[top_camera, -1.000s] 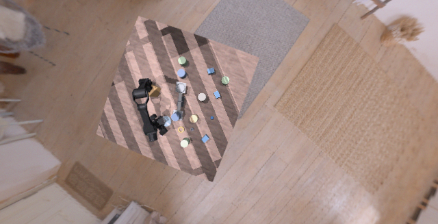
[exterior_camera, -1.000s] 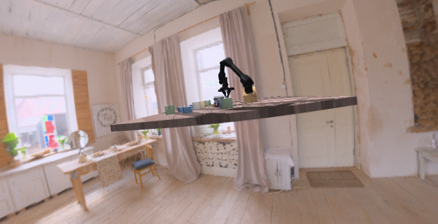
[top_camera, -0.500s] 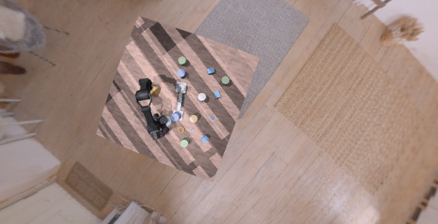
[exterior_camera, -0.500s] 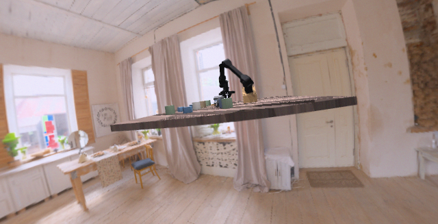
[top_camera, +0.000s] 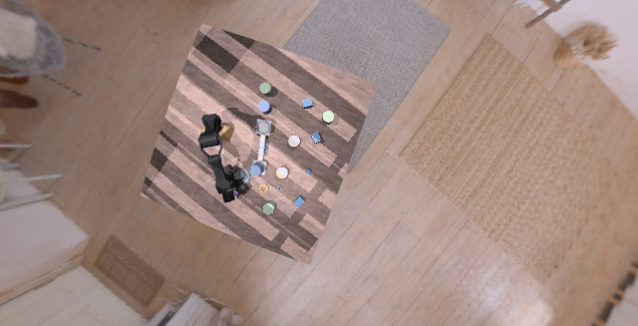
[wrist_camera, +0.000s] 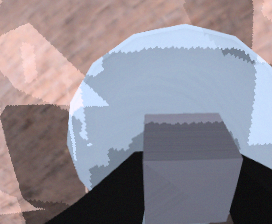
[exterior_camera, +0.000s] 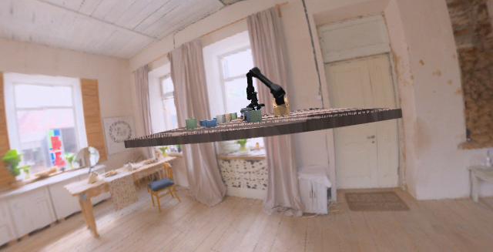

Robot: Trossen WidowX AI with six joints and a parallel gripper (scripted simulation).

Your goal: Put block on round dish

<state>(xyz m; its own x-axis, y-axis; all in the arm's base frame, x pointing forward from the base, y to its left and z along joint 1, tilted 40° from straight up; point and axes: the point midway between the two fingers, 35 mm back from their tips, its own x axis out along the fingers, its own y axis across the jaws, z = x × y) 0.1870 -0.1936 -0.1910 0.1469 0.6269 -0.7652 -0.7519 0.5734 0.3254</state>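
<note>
Right now my gripper tip is 10 mm above the round dish. From my gripper tip the other things lie so: balance beam 110 mm ahead, 220 mm to the left, 20 mm above; then cup 70 mm ahead, 490 mm to the left, 20 mm above; then white cylinder 310 mm ahead, 290 mm to the left, 20 mm above.
</note>
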